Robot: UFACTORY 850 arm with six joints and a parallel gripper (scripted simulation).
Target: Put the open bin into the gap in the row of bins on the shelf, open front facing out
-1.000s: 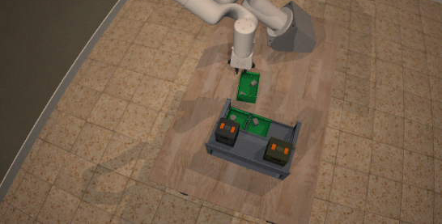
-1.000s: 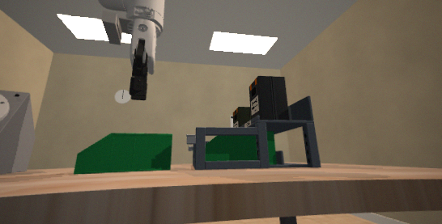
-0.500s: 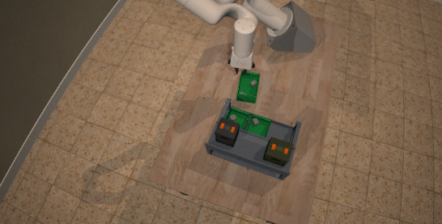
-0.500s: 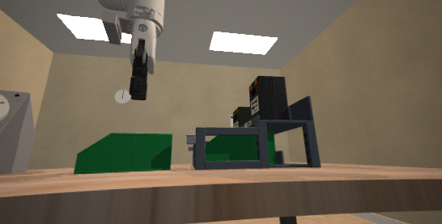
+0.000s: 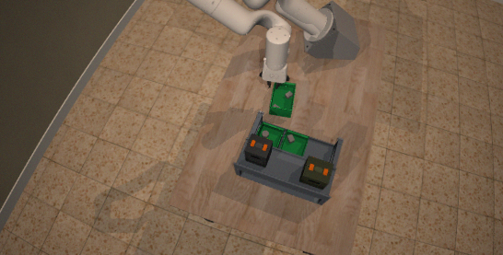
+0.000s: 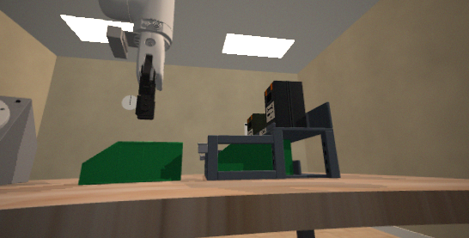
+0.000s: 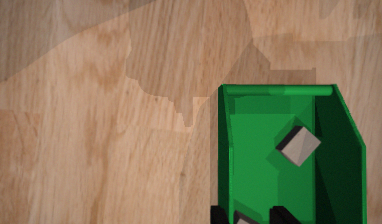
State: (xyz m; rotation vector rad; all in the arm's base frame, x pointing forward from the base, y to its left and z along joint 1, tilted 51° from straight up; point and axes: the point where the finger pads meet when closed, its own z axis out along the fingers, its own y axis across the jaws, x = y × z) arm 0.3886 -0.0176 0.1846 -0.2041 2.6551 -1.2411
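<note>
My hand is 11 cm above the green bin, 5 cm to the right of it and 1 cm past it. Also, from my hand: olive box 36 cm ahead, 24 cm to the left, 1 cm above; grey shelf 27 cm ahead, 13 cm to the left, 8 cm below; black box 32 cm ahead, 2 cm above, 1 cm to the left.
</note>
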